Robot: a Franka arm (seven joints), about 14 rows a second.
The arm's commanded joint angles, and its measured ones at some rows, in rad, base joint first. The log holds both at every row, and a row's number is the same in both.
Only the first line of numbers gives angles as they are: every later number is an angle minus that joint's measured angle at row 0.
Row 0, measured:
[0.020 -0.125 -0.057 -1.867 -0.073 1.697 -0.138]
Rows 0 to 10, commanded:
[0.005 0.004 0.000 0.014 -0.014 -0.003 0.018]
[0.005 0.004 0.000 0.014 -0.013 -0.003 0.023]
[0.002 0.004 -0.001 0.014 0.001 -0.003 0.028]
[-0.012 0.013 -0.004 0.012 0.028 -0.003 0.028]
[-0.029 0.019 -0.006 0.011 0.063 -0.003 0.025]
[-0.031 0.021 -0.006 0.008 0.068 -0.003 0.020]
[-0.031 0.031 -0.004 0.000 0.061 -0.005 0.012]
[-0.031 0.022 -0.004 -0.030 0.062 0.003 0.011]
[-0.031 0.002 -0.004 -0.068 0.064 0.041 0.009]
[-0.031 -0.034 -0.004 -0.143 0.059 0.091 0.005]
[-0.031 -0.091 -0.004 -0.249 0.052 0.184 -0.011]
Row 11, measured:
[-0.025 0.012 -0.007 -0.081 0.049 0.067 0.009]
